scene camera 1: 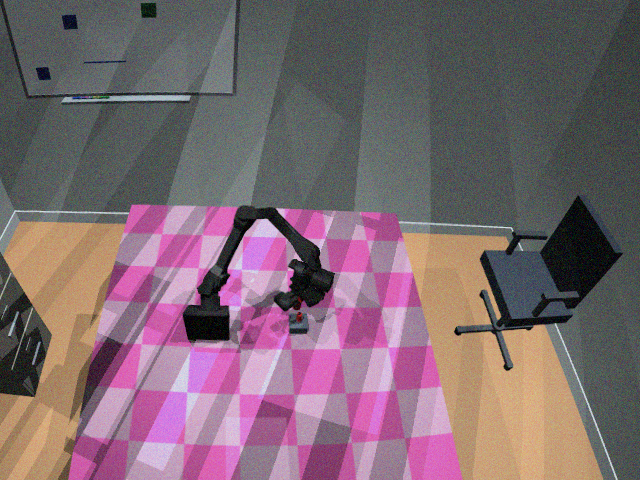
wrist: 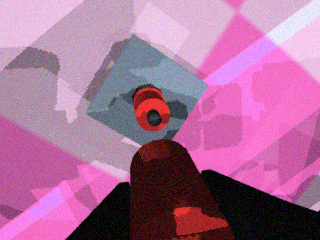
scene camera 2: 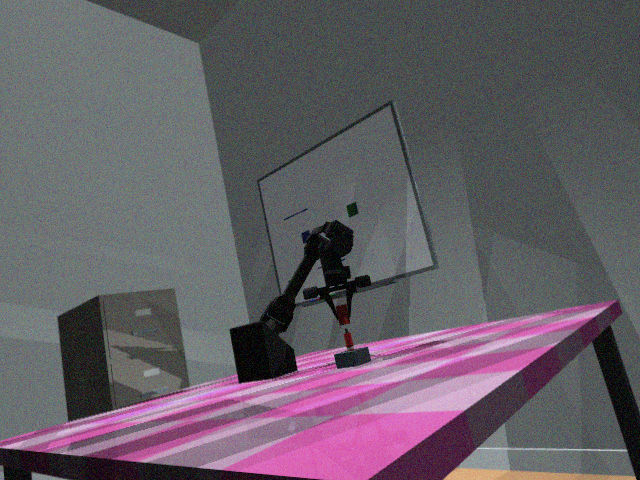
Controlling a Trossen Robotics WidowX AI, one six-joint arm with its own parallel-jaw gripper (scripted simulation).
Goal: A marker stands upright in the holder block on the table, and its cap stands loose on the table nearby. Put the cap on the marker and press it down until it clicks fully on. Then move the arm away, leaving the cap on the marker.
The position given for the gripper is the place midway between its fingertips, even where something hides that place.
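Note:
Gripper (scene camera 2: 343, 318), (scene camera 1: 297, 304), (wrist: 166, 185): holding a red cap.

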